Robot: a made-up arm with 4 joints. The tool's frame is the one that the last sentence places.
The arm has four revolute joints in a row. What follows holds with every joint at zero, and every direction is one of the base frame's. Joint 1 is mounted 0.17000 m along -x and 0.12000 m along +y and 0.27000 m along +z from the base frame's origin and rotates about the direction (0.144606, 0.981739, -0.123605), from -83.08 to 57.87 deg. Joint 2 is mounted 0.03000 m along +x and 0.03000 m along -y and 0.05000 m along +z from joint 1 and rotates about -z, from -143.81 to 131.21 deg. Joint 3 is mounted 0.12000 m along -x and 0.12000 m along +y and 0.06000 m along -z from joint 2 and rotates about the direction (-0.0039, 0.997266, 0.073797), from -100.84 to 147.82 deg. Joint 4 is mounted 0.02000 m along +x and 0.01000 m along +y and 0.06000 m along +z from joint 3 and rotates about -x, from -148.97 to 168.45 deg. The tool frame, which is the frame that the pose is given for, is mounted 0.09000 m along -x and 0.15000 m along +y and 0.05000 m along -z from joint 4; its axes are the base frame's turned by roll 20.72, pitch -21.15 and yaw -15.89 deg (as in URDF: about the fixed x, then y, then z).
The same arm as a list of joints. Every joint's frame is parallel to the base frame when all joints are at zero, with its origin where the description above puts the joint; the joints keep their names.
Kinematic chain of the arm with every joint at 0, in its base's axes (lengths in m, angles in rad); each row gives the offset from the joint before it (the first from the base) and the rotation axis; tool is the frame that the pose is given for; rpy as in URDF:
joint 1: xyz -0.1700 0.1200 0.2700 axis 0.144606 0.981739 -0.123605
joint 2: xyz 0.0300 -0.0300 0.0500 axis -z
joint 3: xyz -0.1200 0.1200 -0.0600 axis -0.0039 0.997266 0.073797
joint 4: xyz 0.0200 0.0100 0.0600 axis -x
tool: xyz -0.0900 0.1500 -0.0500 rpy 0.3616 -0.3691 -0.2773
Joint limits (rad, base to tool): -1.4500..1.0100 -2.5100..2.2900 -1.7600..2.5799 -2.6000..2.9400

